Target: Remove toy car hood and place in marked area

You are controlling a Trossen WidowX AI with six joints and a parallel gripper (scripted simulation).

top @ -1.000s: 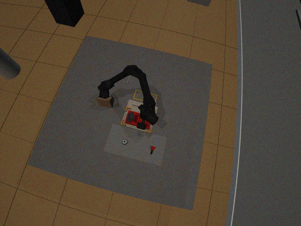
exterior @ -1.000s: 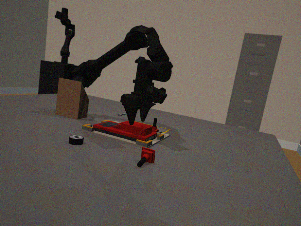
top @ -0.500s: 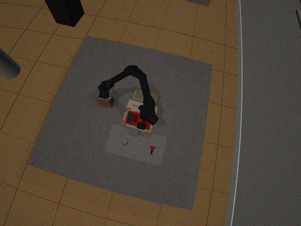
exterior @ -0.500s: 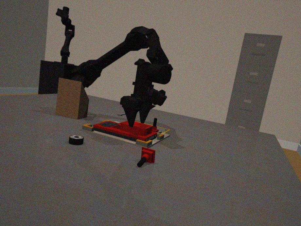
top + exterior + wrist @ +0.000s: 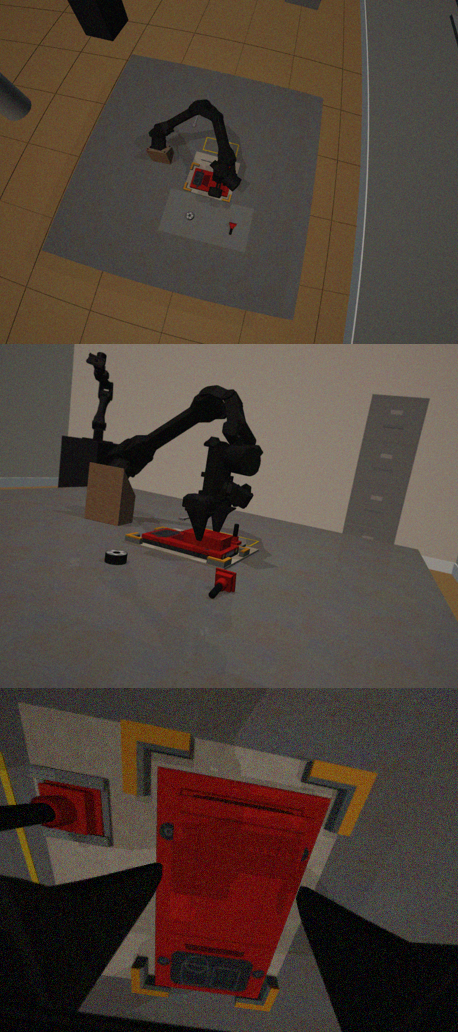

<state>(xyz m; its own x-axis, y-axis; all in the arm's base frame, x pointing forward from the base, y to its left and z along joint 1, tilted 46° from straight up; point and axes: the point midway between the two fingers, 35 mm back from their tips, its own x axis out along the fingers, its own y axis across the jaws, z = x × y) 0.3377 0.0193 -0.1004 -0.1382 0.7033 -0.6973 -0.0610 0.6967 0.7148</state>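
My gripper tip is now right at the red hood. From my gripper tip the other things lie so: black wheel (20 cm to the right, 9 cm behind, 3 cm below).
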